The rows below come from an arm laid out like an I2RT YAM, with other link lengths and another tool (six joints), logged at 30 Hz.
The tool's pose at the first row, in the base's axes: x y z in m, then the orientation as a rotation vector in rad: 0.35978, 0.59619, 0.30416, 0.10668, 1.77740, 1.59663
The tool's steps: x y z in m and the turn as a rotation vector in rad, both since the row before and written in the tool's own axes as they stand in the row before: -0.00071, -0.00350, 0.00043, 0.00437, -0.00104, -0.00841; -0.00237, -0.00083, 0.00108, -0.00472, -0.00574, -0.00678; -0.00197, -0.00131, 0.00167, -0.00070, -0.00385, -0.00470; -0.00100, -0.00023, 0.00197, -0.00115, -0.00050, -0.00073; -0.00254, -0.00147, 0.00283, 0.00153, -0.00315, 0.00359; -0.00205, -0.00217, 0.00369, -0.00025, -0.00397, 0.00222; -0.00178, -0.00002, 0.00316, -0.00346, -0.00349, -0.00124; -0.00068, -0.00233, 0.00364, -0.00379, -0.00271, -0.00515; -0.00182, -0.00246, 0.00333, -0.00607, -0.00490, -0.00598; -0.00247, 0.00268, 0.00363, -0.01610, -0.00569, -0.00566; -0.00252, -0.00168, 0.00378, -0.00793, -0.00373, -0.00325
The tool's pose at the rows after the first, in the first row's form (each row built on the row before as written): 0.36193, 0.59540, 0.30139, 0.10195, 1.77839, 1.58654; 0.36459, 0.59489, 0.30179, 0.09804, 1.76875, 1.58408; 0.36748, 0.59495, 0.30163, 0.09647, 1.76424, 1.58017; 0.36940, 0.59600, 0.30199, 0.09565, 1.76278, 1.58050; 0.37342, 0.59667, 0.30203, 0.10204, 1.76234, 1.58076; 0.37787, 0.59813, 0.30125, 0.10698, 1.75954, 1.58133; 0.38095, 0.59978, 0.30222, 0.10690, 1.75381, 1.58235; 0.38447, 0.60187, 0.30068, 0.10257, 1.74762, 1.58109; 0.38869, 0.60307, 0.29957, 0.09809, 1.73774, 1.58050; 0.39136, 0.60533, 0.30334, 0.08960, 1.71921, 1.58839; 0.39600, 0.60671, 0.30340, 0.08575, 1.70926, 1.59162
